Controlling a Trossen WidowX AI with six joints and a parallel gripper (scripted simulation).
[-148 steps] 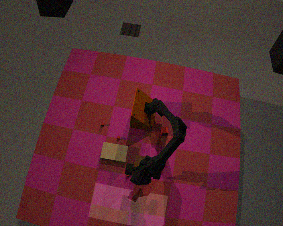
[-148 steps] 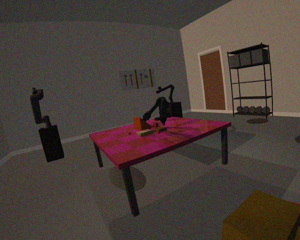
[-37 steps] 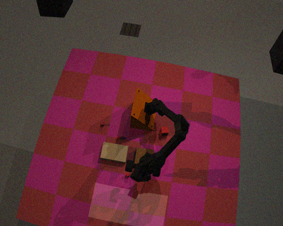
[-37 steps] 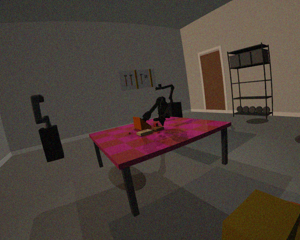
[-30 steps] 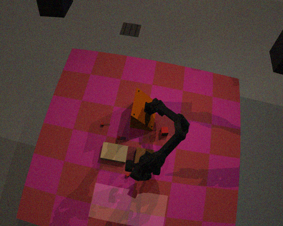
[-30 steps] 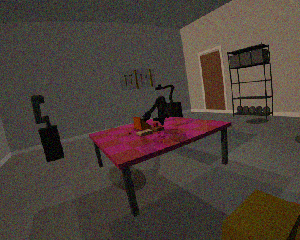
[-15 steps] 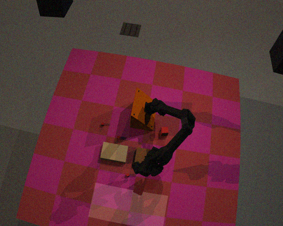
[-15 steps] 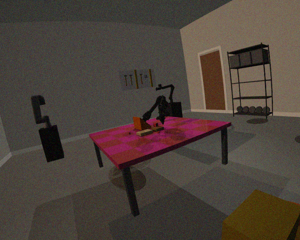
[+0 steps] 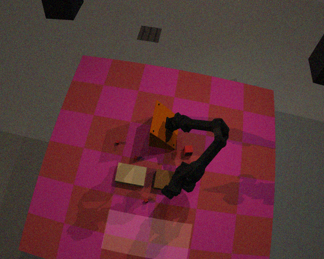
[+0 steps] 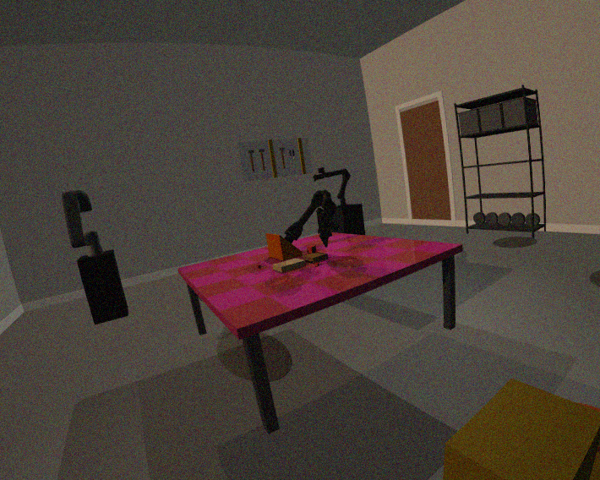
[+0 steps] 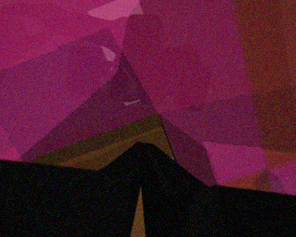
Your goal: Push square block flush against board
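The brown square block lies 4 cm behind my gripper tip, 6 cm to the right of it and 5 cm below it. From my gripper tip the other things lie so: small red cube 23 cm behind, 4 cm to the left, 4 cm below; then pale tan board 4 cm behind, 23 cm to the right, 5 cm below.
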